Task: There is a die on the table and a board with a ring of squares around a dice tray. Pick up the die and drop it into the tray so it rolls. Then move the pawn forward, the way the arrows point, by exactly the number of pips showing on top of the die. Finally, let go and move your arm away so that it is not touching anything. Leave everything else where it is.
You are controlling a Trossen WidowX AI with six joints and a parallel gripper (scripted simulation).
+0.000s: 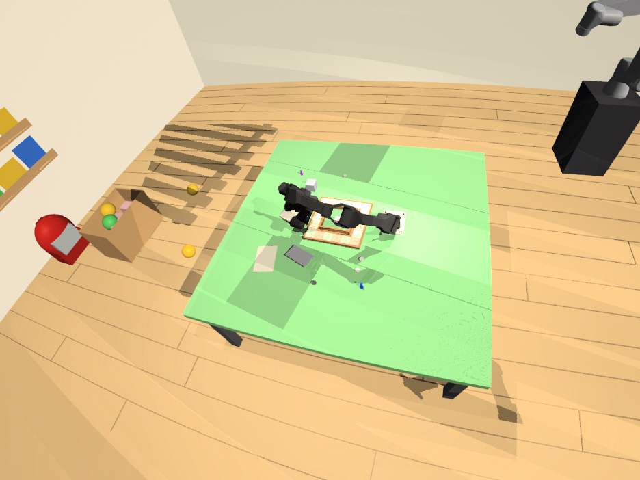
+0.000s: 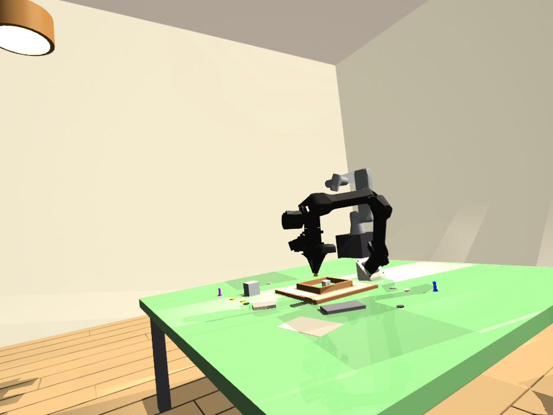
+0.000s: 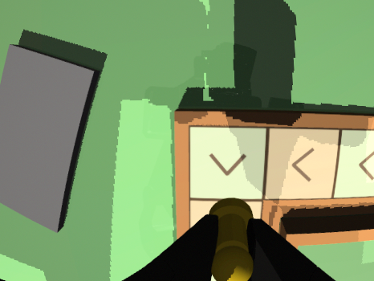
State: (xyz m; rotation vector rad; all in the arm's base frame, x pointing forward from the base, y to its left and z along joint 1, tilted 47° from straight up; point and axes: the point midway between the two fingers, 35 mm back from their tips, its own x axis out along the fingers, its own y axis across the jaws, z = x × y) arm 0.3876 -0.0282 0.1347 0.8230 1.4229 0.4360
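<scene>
Now: gripper tip 130 mm past the white die, 80 mm to the left of it and 70 mm above it. Also, from my gripper tip: dice tray (130 mm behind, 100 mm to the right, 90 mm below); yellow pawn (10 mm above); grey card (20 mm ahead, 130 mm to the left, 90 mm below).
</scene>
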